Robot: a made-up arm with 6 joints. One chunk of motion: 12 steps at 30 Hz.
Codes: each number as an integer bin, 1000 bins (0 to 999) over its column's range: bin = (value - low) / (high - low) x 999, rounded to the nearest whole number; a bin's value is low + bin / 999 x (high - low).
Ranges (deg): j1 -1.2..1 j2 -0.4..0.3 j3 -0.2..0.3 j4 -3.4..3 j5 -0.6..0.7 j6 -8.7..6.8
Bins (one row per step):
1: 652 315 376 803 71 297
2: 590 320 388 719 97 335
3: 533 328 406 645 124 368
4: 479 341 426 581 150 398
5: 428 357 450 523 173 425
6: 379 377 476 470 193 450
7: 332 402 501 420 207 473
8: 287 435 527 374 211 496
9: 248 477 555 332 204 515
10: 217 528 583 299 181 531
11: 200 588 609 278 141 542
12: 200 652 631 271 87 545
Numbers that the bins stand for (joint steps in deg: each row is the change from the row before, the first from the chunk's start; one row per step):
1: 0.236 -0.179 -0.012 1.744 -0.508 -4.092
2: 0.099 -0.176 -0.006 1.206 -0.474 -3.502
3: -0.026 -0.170 0.003 0.732 -0.439 -2.990
4: -0.145 -0.161 0.013 0.322 -0.405 -2.525
5: -0.257 -0.150 0.025 -0.049 -0.375 -2.106
6: -0.365 -0.136 0.038 -0.389 -0.349 -1.718
7: -0.469 -0.118 0.051 -0.709 -0.331 -1.361
8: -0.568 -0.095 0.064 -1.004 -0.325 -1.004
9: -0.654 -0.066 0.078 -1.273 -0.335 -0.710
10: -0.722 -0.030 0.092 -1.484 -0.364 -0.461
11: -0.760 0.012 0.105 -1.619 -0.417 -0.291
12: -0.760 0.057 0.116 -1.664 -0.487 -0.244

